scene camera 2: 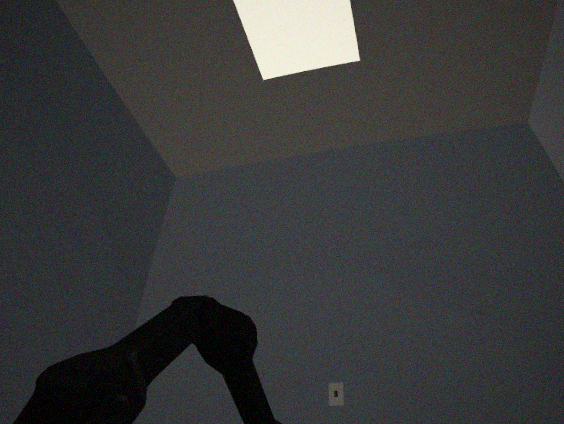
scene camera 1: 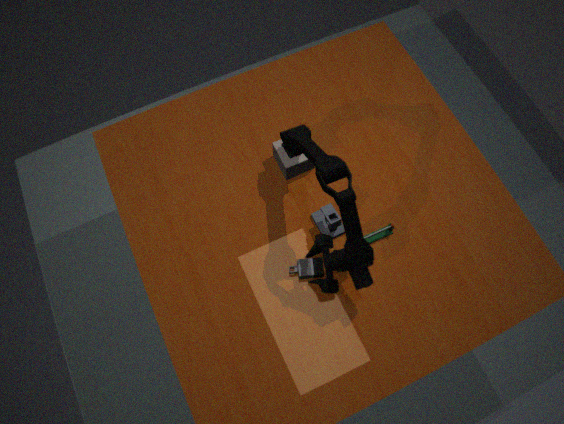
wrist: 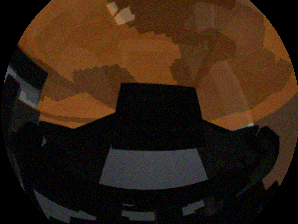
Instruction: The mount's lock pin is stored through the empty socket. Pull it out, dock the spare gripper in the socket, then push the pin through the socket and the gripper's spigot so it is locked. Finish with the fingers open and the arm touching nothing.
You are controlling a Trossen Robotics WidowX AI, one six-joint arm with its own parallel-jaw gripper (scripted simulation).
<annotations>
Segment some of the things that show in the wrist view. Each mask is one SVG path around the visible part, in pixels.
My gripper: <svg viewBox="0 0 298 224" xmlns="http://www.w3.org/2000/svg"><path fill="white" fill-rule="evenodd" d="M49 217L49 221L51 221L52 224L67 224L67 222L56 220L56 218L53 218L52 216ZM13 135L13 155L27 184L64 208L96 217L82 220L71 216L69 224L249 224L279 188L278 181L269 189L261 181L274 168L279 155L279 137L269 125L259 128L257 135L258 124L231 132L202 120L205 147L197 151L208 180L169 189L122 189L98 184L112 147L114 112L76 129L47 121L37 125L29 120ZM121 210L156 212L156 221L129 220L129 217L121 216ZM205 202L204 208L184 216L184 206L201 200Z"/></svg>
A spare gripper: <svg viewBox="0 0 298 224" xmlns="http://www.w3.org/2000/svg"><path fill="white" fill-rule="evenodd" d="M121 83L117 96L116 111L114 111L112 149L152 152L181 151L181 149L205 147L204 124L202 124L196 88L160 83Z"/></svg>
</annotations>
